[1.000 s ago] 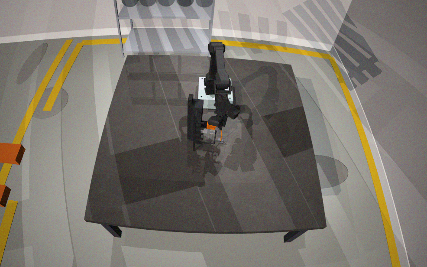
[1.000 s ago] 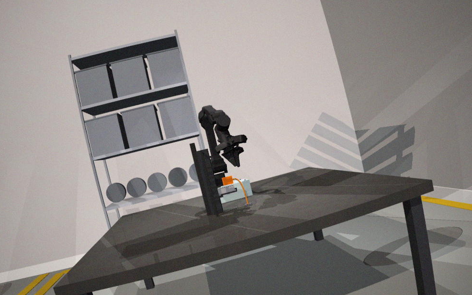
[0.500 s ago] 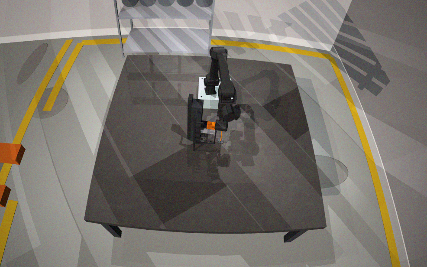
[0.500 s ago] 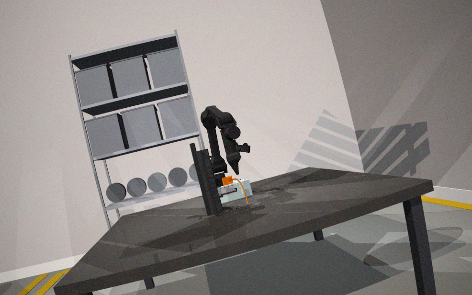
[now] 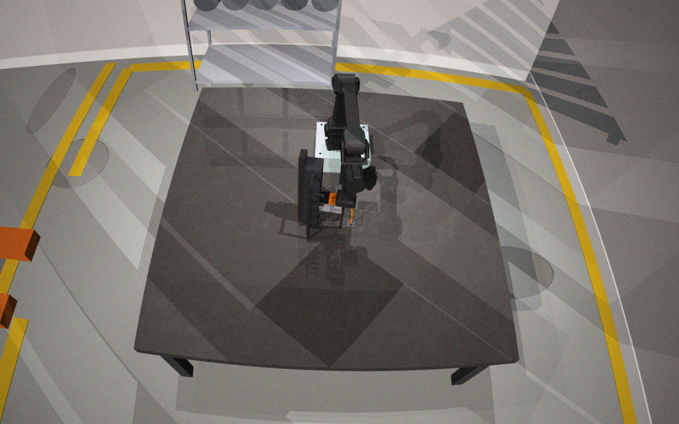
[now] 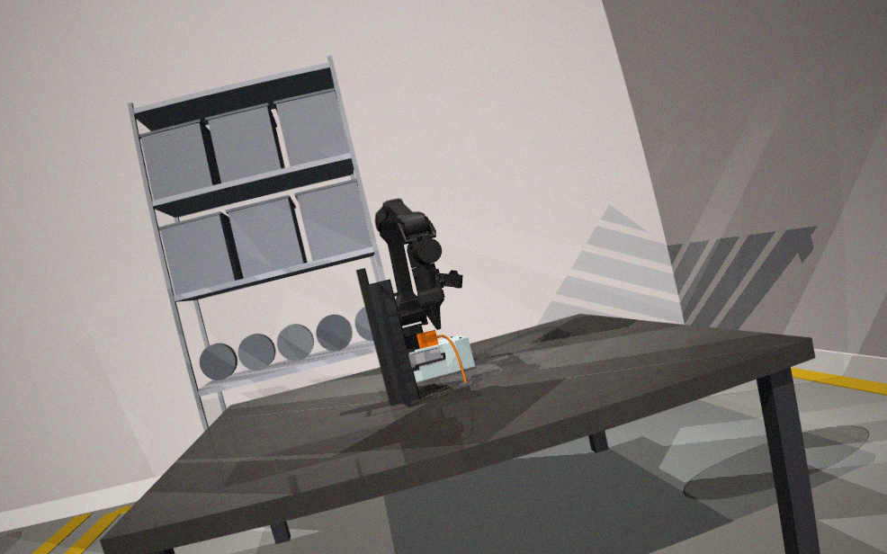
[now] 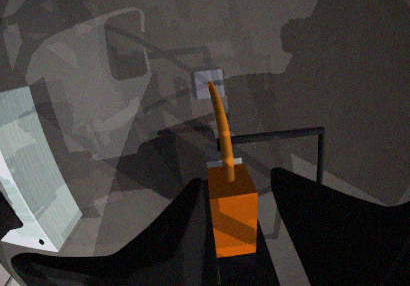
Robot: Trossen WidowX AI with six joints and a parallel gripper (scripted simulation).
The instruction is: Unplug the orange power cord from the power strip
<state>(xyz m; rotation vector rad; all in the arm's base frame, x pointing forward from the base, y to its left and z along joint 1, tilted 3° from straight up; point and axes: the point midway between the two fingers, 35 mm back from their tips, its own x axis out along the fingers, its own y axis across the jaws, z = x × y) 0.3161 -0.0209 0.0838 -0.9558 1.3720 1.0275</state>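
Now: the orange plug 50 mm to the right of my gripper tip, 10 mm below it and 10 mm behind it.
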